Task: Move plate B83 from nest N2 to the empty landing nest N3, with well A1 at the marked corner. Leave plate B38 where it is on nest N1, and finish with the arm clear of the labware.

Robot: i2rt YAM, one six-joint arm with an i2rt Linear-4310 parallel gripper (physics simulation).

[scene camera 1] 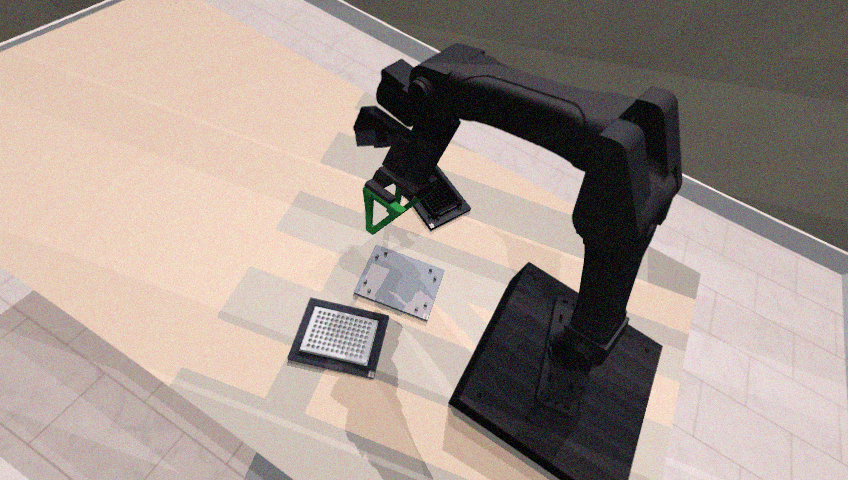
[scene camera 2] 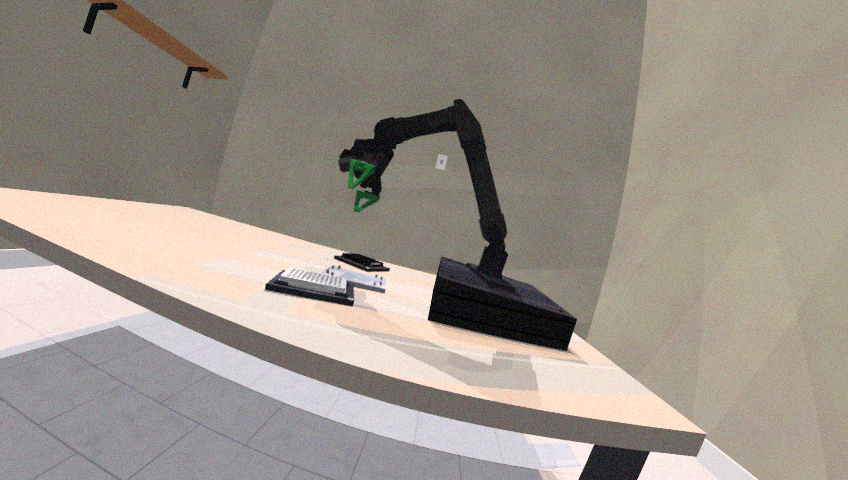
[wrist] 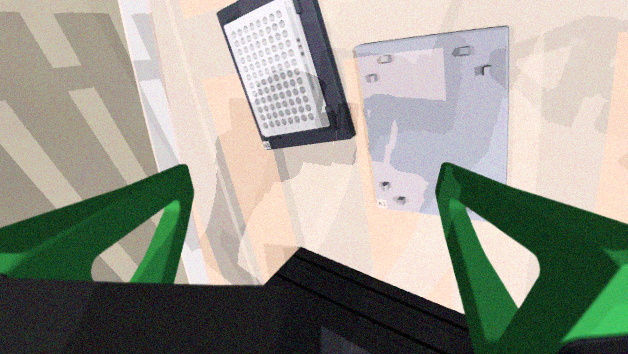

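Observation:
A white well plate (scene camera 1: 339, 334) (scene camera 2: 312, 279) (wrist: 272, 75) sits on a dark nest (scene camera 1: 315, 361) (wrist: 326, 75). A black well plate (scene camera 1: 441, 199) (scene camera 2: 363, 260) sits on another dark nest (scene camera 1: 461, 209), partly hidden by the arm in the first scene view. No plate or nest name is legible, so I cannot tell which plate is B83. Between them lies the blue-grey landing nest (scene camera 1: 404, 282) (scene camera 2: 363, 278) (wrist: 435, 130), bare, with small posts and an A1 corner mark. My gripper (scene camera 1: 387, 217) (scene camera 2: 354, 198) (wrist: 314, 177) is open and empty, high above the nests, its fingers tilted.
The black arm base (scene camera 1: 547, 380) (scene camera 2: 499, 309) stands beside the nests. The upper arm (scene camera 1: 517, 107) (scene camera 2: 419, 123) reaches over the table. A wooden shelf (scene camera 2: 160, 40) is on the wall in the second scene view. The table's edge (scene camera 2: 357, 362) runs along the near side there.

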